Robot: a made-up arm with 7 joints. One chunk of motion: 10 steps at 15 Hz.
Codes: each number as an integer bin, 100 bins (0 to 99) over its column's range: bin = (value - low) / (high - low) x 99, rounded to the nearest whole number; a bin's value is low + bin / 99 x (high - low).
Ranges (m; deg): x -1.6..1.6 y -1.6..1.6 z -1.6..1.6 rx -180..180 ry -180..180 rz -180..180
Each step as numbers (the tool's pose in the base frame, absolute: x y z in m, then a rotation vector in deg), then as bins.
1 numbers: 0.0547 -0.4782 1.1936 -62.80 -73.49 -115.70
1 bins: 51 35 86 32 29 18
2 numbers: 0.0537 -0.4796 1.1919 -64.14 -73.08 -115.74
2 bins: 51 35 86 32 29 18
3 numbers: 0.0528 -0.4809 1.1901 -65.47 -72.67 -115.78
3 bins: 51 35 86 31 30 18
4 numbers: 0.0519 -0.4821 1.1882 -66.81 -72.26 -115.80
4 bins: 51 35 86 31 30 18
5 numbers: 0.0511 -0.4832 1.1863 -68.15 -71.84 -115.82
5 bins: 51 35 86 31 30 18
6 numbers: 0.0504 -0.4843 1.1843 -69.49 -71.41 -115.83
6 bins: 51 35 86 30 30 18
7 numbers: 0.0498 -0.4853 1.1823 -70.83 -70.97 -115.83
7 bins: 51 34 86 30 30 18
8 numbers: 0.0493 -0.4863 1.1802 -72.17 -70.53 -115.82
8 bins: 51 34 86 30 30 18
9 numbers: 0.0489 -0.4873 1.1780 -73.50 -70.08 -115.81
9 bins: 51 34 86 29 30 18
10 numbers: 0.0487 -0.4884 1.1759 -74.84 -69.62 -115.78
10 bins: 51 34 86 29 30 18
